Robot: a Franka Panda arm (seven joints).
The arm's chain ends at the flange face. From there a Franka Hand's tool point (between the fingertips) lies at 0.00 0.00 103.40 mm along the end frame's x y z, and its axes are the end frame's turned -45 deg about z.
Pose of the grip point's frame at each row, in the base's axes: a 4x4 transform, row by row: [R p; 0 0 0 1], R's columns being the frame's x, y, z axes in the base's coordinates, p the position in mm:
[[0.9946, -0.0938, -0.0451, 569.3], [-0.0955, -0.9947, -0.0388, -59.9], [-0.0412, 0.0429, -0.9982, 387.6], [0, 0, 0, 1]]
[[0.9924, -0.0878, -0.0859, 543.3], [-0.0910, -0.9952, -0.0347, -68.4], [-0.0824, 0.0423, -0.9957, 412.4], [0, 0, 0, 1]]
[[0.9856, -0.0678, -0.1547, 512.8], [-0.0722, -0.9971, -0.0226, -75.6], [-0.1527, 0.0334, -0.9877, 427.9], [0, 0, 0, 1]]
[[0.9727, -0.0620, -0.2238, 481.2], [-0.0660, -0.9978, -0.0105, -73.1], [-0.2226, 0.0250, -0.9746, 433.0], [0, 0, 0, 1]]
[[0.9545, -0.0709, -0.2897, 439.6], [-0.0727, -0.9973, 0.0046, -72.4], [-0.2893, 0.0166, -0.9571, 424.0], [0, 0, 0, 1]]
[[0.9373, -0.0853, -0.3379, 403.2], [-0.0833, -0.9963, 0.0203, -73.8], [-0.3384, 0.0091, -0.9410, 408.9], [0, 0, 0, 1]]
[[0.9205, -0.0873, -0.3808, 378.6], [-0.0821, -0.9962, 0.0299, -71.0], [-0.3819, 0.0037, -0.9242, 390.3], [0, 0, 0, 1]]
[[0.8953, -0.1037, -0.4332, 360.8], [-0.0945, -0.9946, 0.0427, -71.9], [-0.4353, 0.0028, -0.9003, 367.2], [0, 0, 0, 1]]
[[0.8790, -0.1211, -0.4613, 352.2], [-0.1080, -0.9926, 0.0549, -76.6], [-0.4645, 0.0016, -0.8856, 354.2], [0, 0, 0, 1]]
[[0.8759, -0.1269, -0.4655, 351.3], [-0.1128, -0.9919, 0.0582, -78.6], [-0.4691, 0.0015, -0.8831, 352.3], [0, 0, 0, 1]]
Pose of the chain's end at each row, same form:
[[0.6370, -0.7696, -0.0451, 574.0], [-0.7709, -0.6358, -0.0388, -55.9], [0.0012, 0.0595, -0.9982, 490.8], [0, 0, 0, 1]]
[[0.6396, -0.7638, -0.0859, 552.2], [-0.7681, -0.6394, -0.0347, -64.8], [-0.0284, 0.0882, -0.9957, 515.4], [0, 0, 0, 1]]
[[0.6490, -0.7449, -0.1547, 528.8], [-0.7561, -0.6540, -0.0226, -73.3], [-0.0844, 0.1316, -0.9877, 530.0], [0, 0, 0, 1]]
[[0.6440, -0.7316, -0.2238, 504.3], [-0.7522, -0.6589, -0.0105, -72.0], [-0.1397, 0.1751, -0.9746, 533.8], [0, 0, 0, 1]]
[[0.6248, -0.7251, -0.2897, 469.6], [-0.7566, -0.6538, 0.0046, -72.9], [-0.1928, 0.2163, -0.9571, 523.0], [0, 0, 0, 1]]
[[0.6025, -0.7231, -0.3379, 438.1], [-0.7634, -0.6456, 0.0203, -75.9], [-0.2329, 0.2457, -0.9410, 506.2], [0, 0, 0, 1]]
[[0.5892, -0.7126, -0.3808, 418.0], [-0.7625, -0.6464, 0.0299, -74.1], [-0.2674, 0.2727, -0.9242, 485.9], [0, 0, 0, 1]]
[[0.5597, -0.7064, -0.4332, 405.6], [-0.7701, -0.6365, 0.0427, -76.3], [-0.3058, 0.3098, -0.9003, 460.3], [0, 0, 0, 1]]
[[0.5359, -0.7072, -0.4613, 399.9], [-0.7782, -0.6255, 0.0549, -82.3], [-0.3273, 0.3296, -0.8856, 445.8], [0, 0, 0, 1]]
[[0.5296, -0.7091, -0.4655, 399.4], [-0.7811, -0.6216, 0.0582, -84.6], [-0.3306, 0.3328, -0.8831, 443.6], [0, 0, 0, 1]]

